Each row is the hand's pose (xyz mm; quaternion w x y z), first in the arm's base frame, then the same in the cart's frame.
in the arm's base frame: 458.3 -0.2 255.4 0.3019 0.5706 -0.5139 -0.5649
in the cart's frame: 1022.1 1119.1 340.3 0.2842 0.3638 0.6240 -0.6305
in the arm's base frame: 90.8 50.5 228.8 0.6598 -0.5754 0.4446 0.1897
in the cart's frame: 1011.9 752.9 276.1 0.2615 0.0871 0.0550 0.9597
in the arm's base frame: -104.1 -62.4 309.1 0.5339 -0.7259 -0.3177 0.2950
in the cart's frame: 1059.3 610.1 90.2 0.6326 0.4017 -0.4003 0.5275
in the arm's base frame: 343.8 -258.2 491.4 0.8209 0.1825 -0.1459 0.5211
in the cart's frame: 1179.3 1111.0 7.8 0.0400 -0.9020 -0.1216 -0.4124
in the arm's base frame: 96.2 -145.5 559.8 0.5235 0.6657 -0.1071 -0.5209
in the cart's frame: 1276.9 848.1 14.0 0.0763 0.3461 0.8874 -0.2948
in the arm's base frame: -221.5 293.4 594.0 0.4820 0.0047 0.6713 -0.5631
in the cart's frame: 1430.9 415.9 304.1 0.1165 -0.3173 0.8102 0.4789
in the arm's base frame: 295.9 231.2 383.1 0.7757 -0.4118 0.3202 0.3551
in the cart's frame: 1208.7 906.0 466.7 0.1735 0.3580 0.0514 0.9160
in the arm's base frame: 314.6 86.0 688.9 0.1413 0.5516 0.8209 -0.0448
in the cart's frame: 1463.3 996.0 261.7 0.6760 0.1735 -0.6501 -0.3006
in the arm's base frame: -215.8 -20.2 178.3 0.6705 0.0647 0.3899 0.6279
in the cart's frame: 945.4 479.4 126.7 0.3326 -0.5466 -0.0972 -0.7624
